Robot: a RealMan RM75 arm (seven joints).
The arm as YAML. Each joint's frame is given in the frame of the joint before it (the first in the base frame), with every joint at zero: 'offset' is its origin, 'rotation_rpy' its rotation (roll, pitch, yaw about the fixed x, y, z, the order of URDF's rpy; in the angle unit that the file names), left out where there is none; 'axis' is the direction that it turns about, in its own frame. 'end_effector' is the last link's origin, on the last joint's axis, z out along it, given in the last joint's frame.
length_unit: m
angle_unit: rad
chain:
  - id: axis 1
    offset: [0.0, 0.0, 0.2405]
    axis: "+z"
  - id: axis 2
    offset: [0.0, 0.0, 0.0]
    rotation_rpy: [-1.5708, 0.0, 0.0]
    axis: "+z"
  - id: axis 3
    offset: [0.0, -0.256, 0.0]
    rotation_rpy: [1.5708, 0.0, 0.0]
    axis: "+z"
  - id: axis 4
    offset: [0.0, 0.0, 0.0]
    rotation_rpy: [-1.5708, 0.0, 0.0]
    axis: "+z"
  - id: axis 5
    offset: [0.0, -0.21, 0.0]
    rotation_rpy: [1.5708, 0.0, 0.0]
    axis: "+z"
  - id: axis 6
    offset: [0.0, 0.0, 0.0]
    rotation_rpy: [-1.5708, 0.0, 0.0]
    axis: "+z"
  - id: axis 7
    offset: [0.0, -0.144, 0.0]
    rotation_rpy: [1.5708, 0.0, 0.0]
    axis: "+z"
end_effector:
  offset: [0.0, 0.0, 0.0]
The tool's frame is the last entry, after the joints.
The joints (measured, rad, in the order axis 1, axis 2, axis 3, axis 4, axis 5, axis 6, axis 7), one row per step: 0.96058 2.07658 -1.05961 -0.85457 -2.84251 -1.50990 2.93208; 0.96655 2.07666 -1.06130 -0.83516 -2.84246 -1.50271 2.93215; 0.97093 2.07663 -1.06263 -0.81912 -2.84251 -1.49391 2.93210; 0.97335 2.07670 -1.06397 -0.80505 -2.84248 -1.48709 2.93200; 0.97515 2.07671 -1.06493 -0.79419 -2.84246 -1.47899 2.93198; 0.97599 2.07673 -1.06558 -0.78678 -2.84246 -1.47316 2.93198; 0.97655 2.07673 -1.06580 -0.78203 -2.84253 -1.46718 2.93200; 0.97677 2.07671 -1.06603 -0.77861 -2.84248 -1.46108 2.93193; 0.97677 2.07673 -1.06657 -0.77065 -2.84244 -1.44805 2.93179; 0.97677 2.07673 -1.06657 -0.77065 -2.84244 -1.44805 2.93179; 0.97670 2.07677 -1.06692 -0.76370 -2.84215 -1.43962 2.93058; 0.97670 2.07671 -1.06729 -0.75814 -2.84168 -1.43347 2.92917
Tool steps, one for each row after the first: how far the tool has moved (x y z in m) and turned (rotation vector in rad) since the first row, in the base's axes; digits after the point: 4 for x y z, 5 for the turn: 0.0009 -0.0003 -0.0029 -0.00732 -0.00180 -0.00421; 0.0018 -0.0002 -0.0051 -0.01090 -0.00322 -0.00665; 0.0032 -0.0006 -0.0072 -0.01497 -0.00460 -0.01056; 0.0042 -0.0006 -0.0087 -0.01564 -0.00540 -0.01221; 0.0051 -0.0006 -0.0097 -0.01583 -0.00594 -0.01357; 0.0057 -0.0002 -0.0104 -0.01395 -0.00604 -0.01332; 0.0061 0.0002 -0.0108 -0.01117 -0.00592 -0.01224; 0.0073 0.0010 -0.0119 -0.00572 -0.00582 -0.01090; 0.0073 0.0010 -0.0119 -0.00572 -0.00582 -0.01090; 0.0084 0.0013 -0.0128 -0.00397 -0.00577 -0.01056; 0.0092 0.0014 -0.0136 -0.00328 -0.00573 -0.01015
